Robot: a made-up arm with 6 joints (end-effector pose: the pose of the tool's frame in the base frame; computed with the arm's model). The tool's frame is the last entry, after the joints.
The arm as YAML. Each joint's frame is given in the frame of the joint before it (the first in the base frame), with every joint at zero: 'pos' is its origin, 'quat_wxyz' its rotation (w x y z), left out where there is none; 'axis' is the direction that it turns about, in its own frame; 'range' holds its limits. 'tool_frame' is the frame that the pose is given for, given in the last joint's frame.
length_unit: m
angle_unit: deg
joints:
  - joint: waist
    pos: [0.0, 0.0, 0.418]
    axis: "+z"
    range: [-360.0, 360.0]
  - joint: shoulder
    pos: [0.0, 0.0, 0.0]
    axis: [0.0, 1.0, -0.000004]
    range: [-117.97, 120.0]
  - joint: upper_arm
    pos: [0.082, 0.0, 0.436]
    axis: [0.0, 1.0, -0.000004]
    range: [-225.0, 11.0]
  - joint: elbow
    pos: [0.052, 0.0, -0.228]
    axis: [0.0, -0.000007, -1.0]
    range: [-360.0, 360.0]
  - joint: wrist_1
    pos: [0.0, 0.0, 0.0]
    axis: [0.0, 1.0, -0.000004]
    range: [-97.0, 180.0]
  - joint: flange
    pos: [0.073, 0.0, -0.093]
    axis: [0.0, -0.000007, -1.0]
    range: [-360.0, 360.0]
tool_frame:
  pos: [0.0, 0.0, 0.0]
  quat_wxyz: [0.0, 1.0, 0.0, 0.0]
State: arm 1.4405 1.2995 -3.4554 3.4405 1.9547 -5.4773
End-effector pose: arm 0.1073 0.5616 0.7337 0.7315 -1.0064 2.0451
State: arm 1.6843 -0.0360 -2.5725 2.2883 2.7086 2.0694
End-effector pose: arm -0.0845 0.0411 1.0683 1.6113 2.0494 -1.1423
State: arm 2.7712 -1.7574 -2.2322 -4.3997 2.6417 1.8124
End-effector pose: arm 0.5556 -0.3266 0.4736 -0.1042 -2.3589 0.3523
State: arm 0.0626 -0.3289 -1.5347 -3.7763 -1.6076 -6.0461
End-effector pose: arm 0.0911 -0.0479 0.8811 0.3791 2.6605 -0.8152
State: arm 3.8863 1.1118 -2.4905 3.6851 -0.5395 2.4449
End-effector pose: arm -0.4645 -0.5058 0.4443 1.1828 -1.9412 0.5831
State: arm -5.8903 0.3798 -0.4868 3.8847 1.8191 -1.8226
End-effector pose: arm 0.3958 0.0849 0.5323 -0.9362 1.1409 -1.7941
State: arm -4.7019 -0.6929 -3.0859 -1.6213 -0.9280 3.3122
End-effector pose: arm -0.1140 -0.3877 0.9595 0.4927 -0.9181 -0.1757
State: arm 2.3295 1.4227 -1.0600 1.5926 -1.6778 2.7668
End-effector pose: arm -0.2403 0.3765 0.2474 -1.0059 1.0625 0.0300
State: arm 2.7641 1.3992 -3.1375 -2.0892 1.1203 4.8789
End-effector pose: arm -0.6900 0.3221 0.5440 -0.8010 0.8378 1.5423
